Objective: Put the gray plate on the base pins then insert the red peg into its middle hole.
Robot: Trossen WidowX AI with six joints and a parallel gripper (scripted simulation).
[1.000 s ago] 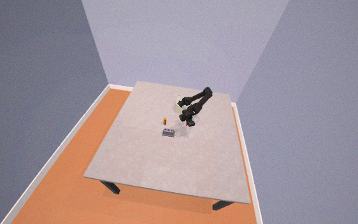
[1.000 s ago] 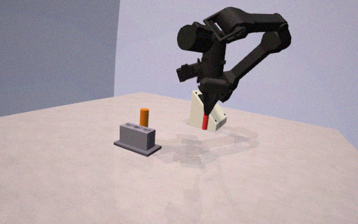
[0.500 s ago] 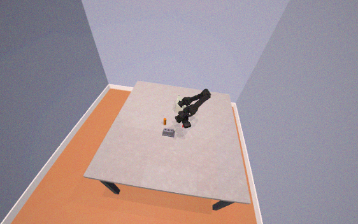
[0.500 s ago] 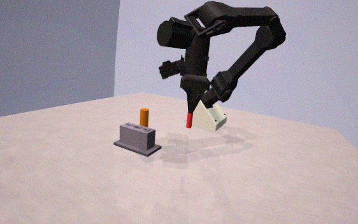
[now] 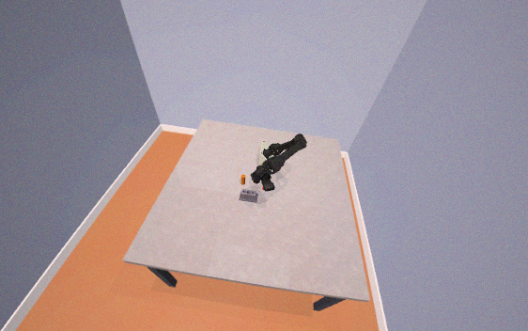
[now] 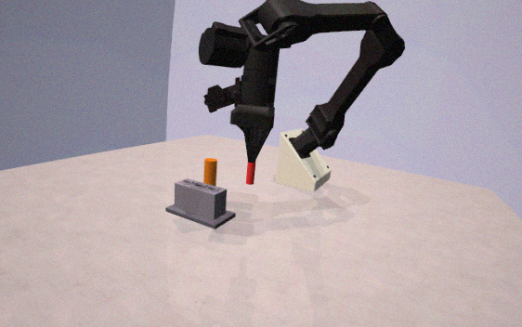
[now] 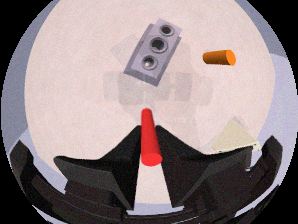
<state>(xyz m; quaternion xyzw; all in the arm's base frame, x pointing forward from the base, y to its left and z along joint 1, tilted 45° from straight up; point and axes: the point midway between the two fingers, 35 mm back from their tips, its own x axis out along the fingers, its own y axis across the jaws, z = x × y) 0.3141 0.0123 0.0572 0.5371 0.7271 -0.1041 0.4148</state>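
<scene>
Now: gripper tip 9 cm to the left of the gray plate, 7 cm above it and 3 cm short of it. Also, from my gripper tip: orange cylinder 16 cm to the right, 8 cm below, 7 cm behind; red peg right at my gripper tip; dark base 11 cm below, 9 cm to the right, 3 cm ahead.
</scene>
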